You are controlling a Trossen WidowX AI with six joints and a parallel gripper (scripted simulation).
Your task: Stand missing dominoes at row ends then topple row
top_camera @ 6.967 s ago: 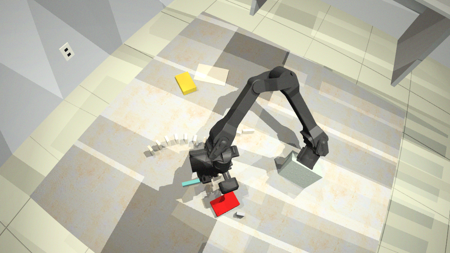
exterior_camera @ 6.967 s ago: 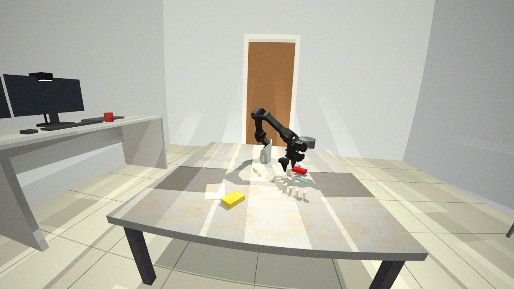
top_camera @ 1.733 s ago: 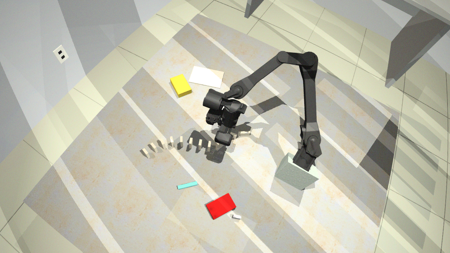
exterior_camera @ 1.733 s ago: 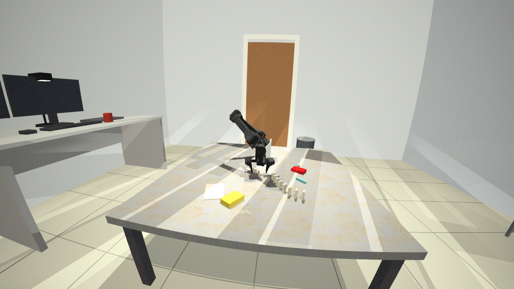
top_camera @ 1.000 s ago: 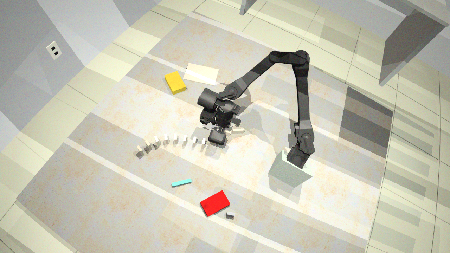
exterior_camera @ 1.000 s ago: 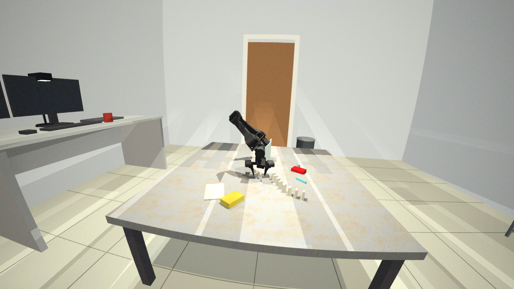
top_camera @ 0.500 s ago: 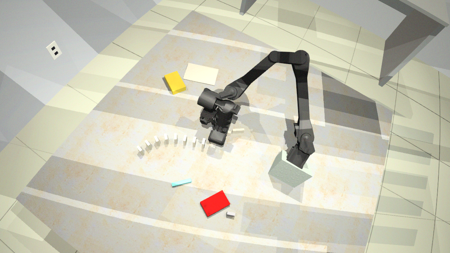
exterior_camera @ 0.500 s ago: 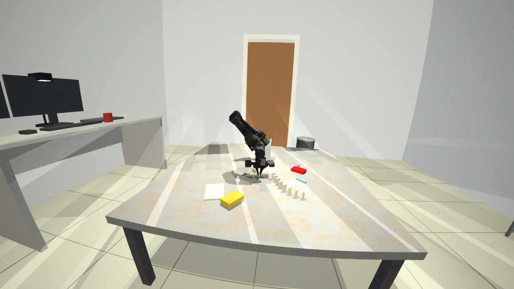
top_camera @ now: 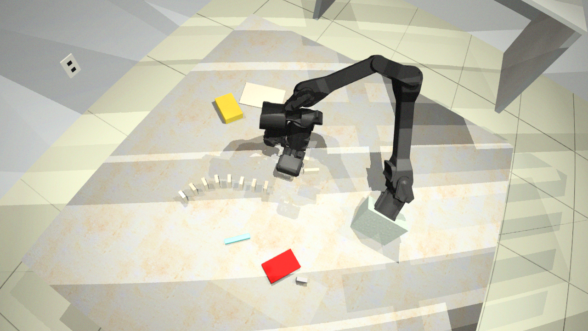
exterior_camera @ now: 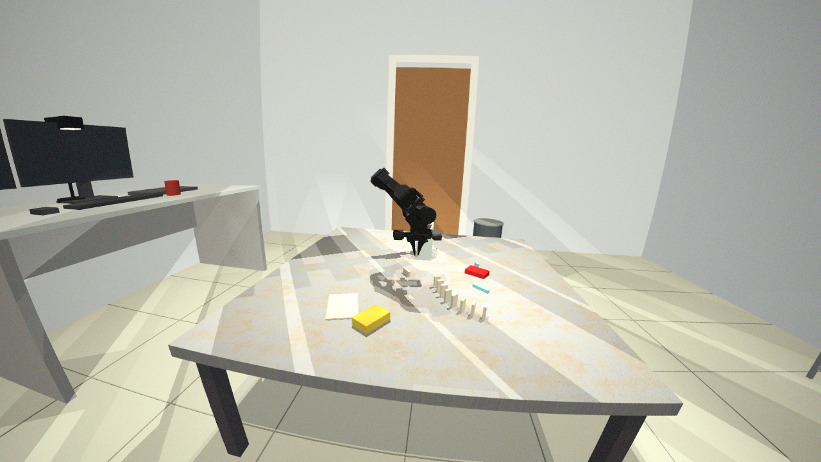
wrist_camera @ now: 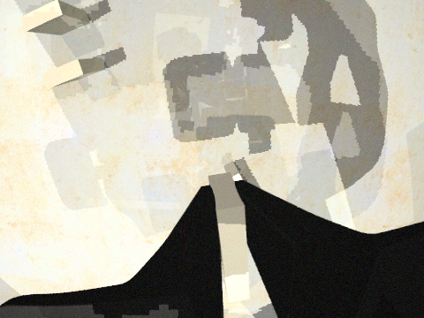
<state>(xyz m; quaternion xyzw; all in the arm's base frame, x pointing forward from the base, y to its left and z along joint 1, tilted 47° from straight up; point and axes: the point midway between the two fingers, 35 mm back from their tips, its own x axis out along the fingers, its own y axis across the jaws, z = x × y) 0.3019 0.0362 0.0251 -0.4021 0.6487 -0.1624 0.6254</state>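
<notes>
The white sheet is 260 mm ahead of my gripper tip, 200 mm to the right of it and 110 mm below it. Also, from my gripper tip: red block: 260 mm to the left, 150 mm behind, 110 mm below; then yellow block: 320 mm ahead, 100 mm below, 70 mm to the right; then cyan bar: 270 mm to the left, 110 mm below.
</notes>
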